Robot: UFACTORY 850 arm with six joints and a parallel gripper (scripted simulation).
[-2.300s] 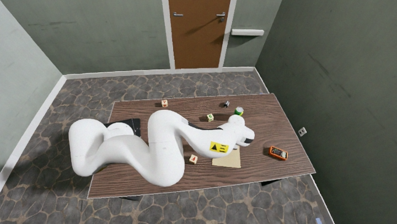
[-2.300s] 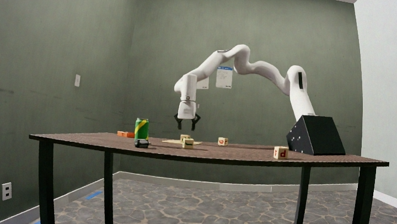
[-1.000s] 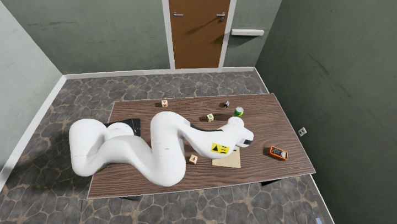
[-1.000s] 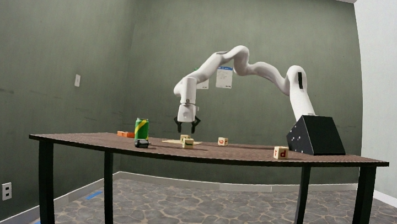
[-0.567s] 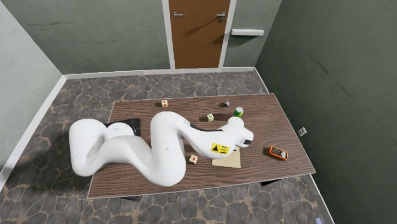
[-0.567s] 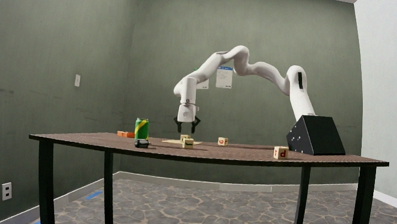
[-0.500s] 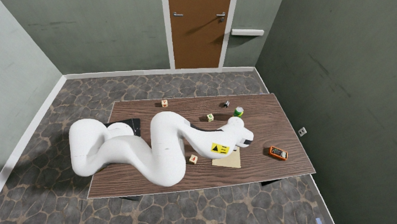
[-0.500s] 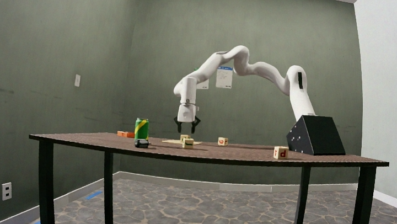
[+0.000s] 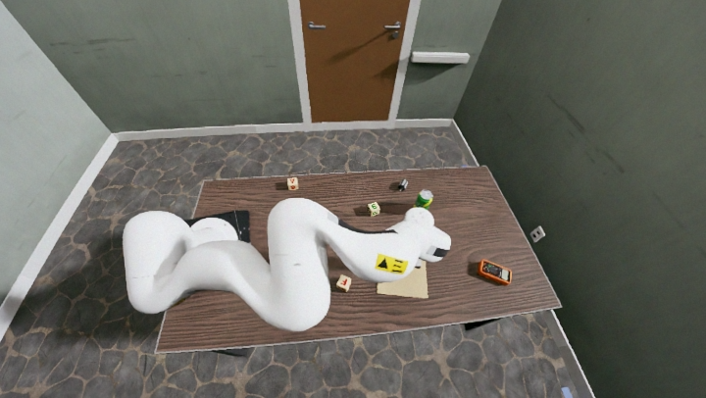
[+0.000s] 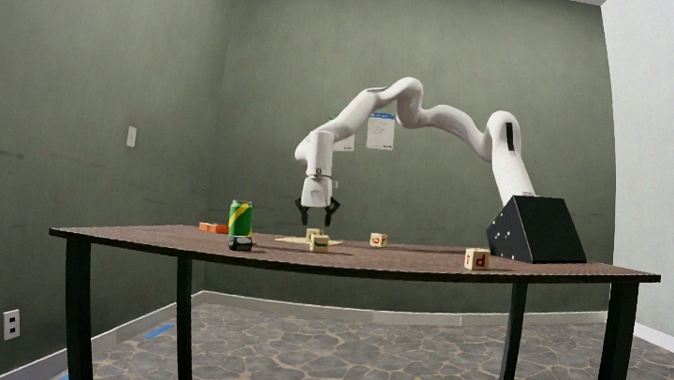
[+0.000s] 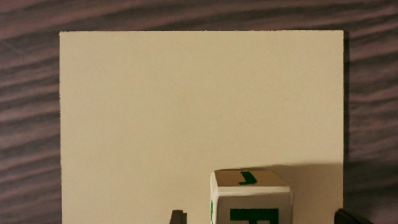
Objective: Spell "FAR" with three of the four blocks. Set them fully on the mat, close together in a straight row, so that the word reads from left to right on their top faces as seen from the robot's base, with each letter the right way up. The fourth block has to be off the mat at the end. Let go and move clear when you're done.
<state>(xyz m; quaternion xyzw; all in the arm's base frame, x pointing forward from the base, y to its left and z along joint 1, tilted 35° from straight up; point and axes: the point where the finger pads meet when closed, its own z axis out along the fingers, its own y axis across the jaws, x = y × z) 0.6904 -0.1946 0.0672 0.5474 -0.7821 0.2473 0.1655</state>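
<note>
The tan mat lies 20 mm ahead of my hand, 30 mm to the right of it and 70 mm below it. Round my hand: green can 220 mm ahead, 250 mm to the left, 10 mm below; dark object 180 mm ahead, 390 mm to the left, 60 mm below.
</note>
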